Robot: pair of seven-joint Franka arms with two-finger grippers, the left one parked.
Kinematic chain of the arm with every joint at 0, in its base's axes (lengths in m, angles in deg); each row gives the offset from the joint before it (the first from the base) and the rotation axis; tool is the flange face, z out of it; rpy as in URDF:
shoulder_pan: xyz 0 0 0.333 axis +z
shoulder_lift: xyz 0 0 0 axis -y
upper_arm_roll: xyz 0 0 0.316 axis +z
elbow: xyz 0.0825 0 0 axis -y
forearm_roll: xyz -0.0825 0 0.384 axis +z
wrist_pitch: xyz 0 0 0 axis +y
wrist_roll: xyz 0.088 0 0 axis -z
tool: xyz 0 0 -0.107 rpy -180 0 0
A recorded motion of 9 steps. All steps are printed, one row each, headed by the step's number.
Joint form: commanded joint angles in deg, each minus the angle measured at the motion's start. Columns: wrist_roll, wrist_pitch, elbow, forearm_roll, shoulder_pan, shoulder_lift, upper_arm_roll.
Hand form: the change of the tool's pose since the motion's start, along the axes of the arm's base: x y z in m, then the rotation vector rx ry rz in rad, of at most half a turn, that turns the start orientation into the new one. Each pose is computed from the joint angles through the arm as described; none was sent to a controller.
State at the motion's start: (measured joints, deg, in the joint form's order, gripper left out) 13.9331 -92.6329 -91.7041 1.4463 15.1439 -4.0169 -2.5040
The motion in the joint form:
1: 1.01 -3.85 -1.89 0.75 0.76 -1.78 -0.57
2: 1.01 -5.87 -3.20 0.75 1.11 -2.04 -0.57
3: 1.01 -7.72 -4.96 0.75 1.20 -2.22 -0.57
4: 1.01 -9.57 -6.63 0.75 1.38 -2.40 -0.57
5: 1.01 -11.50 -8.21 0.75 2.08 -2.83 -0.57
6: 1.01 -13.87 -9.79 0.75 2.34 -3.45 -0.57
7: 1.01 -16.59 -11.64 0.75 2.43 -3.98 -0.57
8: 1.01 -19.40 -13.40 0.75 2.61 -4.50 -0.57
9: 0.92 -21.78 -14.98 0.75 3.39 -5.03 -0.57
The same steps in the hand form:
1: 0.0108 0.0061 -0.0281 0.0098 -0.0006 -0.0179
2: 0.0126 0.0101 -0.0388 0.0112 -0.0083 -0.0131
3: 0.0132 0.0110 -0.0526 0.0104 -0.0068 -0.0127
4: 0.0134 0.0128 -0.0656 0.0099 -0.0069 -0.0107
5: 0.0128 0.0200 -0.0804 0.0089 -0.0057 0.0003
6: 0.0142 0.0229 -0.0964 0.0086 -0.0088 0.0034
7: 0.0152 0.0239 -0.1132 0.0090 -0.0148 0.0034
8: 0.0157 0.0257 -0.1290 0.0102 -0.0241 0.0050
9: 0.0137 0.0334 -0.1439 0.0105 -0.0289 0.0189

